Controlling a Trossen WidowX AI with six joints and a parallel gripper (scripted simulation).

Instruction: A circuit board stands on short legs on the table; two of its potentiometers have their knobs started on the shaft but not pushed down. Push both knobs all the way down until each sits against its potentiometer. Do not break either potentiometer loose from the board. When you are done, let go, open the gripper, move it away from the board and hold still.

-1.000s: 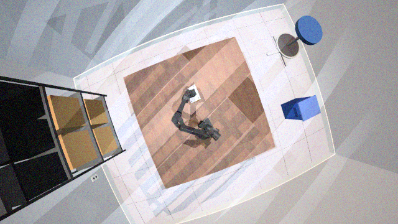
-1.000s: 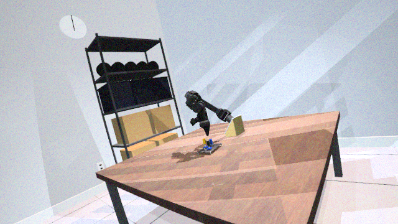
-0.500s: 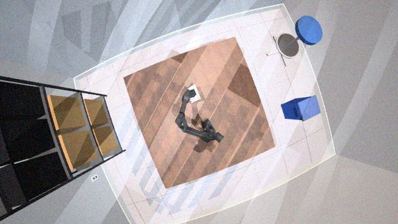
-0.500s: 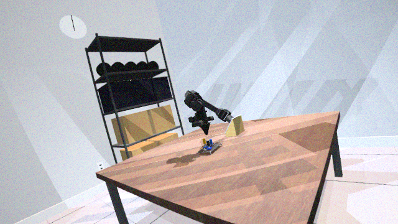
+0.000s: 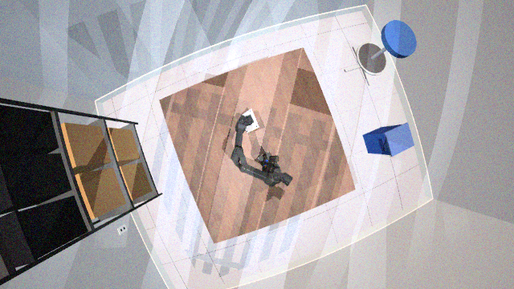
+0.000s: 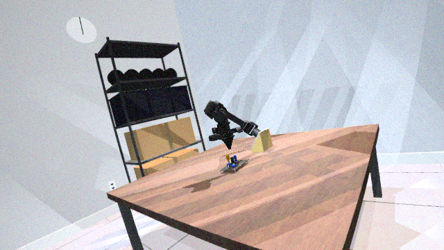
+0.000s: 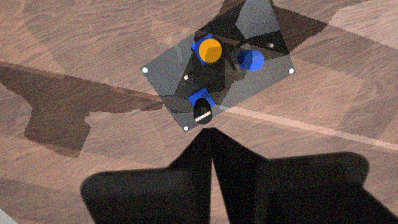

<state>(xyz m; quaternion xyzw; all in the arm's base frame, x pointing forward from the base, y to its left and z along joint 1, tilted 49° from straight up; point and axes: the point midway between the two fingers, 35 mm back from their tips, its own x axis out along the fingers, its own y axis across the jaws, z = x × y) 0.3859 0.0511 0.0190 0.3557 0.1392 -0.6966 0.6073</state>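
The blue potentiometer lies 70 mm below my gripper tip. Also, from my gripper tip: blue knob (60 mm behind, 20 mm to the right, 70 mm below).
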